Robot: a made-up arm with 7 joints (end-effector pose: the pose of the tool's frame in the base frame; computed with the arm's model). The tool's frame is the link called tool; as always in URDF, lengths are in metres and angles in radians.
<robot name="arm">
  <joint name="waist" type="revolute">
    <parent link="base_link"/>
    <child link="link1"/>
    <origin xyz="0 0 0" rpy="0 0 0"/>
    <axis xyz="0 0.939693 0.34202"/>
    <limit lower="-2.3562" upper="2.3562"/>
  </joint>
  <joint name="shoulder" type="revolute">
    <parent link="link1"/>
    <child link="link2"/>
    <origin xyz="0 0 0" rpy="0 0 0"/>
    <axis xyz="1 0 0"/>
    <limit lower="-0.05" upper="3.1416"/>
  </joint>
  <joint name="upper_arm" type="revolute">
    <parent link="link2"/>
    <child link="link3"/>
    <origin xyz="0 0 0" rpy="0 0 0"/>
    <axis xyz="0 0 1"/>
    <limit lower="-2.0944" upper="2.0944"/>
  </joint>
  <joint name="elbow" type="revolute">
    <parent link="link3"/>
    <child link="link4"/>
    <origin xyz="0.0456 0 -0.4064" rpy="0 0 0"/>
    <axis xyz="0 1 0"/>
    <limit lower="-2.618" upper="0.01"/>
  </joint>
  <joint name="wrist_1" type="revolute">
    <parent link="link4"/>
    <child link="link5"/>
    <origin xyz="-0.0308 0 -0.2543" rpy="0 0 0"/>
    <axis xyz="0 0 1"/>
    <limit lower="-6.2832" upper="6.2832"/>
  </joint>
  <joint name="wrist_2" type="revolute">
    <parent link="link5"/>
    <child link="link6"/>
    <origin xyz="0 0 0" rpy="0 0 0"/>
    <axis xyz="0 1 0"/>
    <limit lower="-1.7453" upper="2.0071"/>
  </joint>
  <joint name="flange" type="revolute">
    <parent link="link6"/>
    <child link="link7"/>
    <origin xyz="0 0 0" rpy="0 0 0"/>
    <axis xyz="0 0 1"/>
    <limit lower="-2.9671" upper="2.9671"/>
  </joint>
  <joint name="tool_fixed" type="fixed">
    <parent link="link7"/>
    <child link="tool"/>
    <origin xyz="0 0 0" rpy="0 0 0"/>
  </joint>
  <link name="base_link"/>
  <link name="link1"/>
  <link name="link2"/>
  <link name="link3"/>
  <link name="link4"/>
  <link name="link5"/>
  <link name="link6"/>
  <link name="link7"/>
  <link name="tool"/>
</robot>
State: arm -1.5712 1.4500 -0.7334 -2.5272 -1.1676 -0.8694 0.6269
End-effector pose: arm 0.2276 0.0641 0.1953 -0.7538 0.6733 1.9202
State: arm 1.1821 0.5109 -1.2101 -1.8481 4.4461 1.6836 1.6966
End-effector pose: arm -0.3364 -0.1176 -0.3106 0.7443 -0.8032 0.1662
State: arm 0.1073 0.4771 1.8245 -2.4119 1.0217 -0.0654 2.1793
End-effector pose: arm -0.0815 0.3111 -0.0979 1.8463 2.2743 -0.0911
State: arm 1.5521 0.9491 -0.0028 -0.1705 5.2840 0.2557 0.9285
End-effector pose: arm -0.5455 0.3747 0.0634 0.8620 1.5809 -0.4240
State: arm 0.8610 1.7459 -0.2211 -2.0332 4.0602 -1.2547 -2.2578
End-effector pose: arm 0.0933 0.3852 -0.1672 0.6240 0.4168 0.2756
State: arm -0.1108 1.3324 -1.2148 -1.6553 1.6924 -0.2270 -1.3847
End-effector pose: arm 0.1560 0.3322 -0.3592 0.1629 -0.7736 -1.1845
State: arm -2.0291 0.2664 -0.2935 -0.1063 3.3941 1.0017 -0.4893
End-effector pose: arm 0.5735 -0.1749 0.2851 -2.6548 -0.5534 -0.1181
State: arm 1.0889 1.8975 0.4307 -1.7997 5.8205 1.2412 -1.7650
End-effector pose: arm 0.2300 0.4226 -0.0458 -1.3425 -1.9723 1.7795
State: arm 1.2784 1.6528 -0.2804 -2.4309 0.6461 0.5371 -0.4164
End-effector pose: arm -0.0540 0.2819 -0.1655 -0.2836 0.0430 -1.1948
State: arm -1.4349 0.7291 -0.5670 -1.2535 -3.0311 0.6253 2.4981
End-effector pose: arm 0.5604 -0.0052 0.1681 -0.9902 2.3520 1.1600
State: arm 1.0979 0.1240 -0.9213 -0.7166 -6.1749 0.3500 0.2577
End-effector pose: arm -0.4545 -0.1443 -0.4369 -0.3571 0.7250 -0.0833
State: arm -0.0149 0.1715 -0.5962 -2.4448 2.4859 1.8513 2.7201
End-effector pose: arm 0.1953 -0.0901 -0.2473 0.0657 1.8258 0.1946
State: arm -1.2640 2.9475 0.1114 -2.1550 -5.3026 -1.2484 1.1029
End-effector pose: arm -0.1708 0.0007 0.3626 -0.0892 -1.4848 -2.4621
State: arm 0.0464 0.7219 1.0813 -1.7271 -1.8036 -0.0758 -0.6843
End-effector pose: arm 0.1290 0.4644 -0.1282 2.4051 0.8339 -1.0870
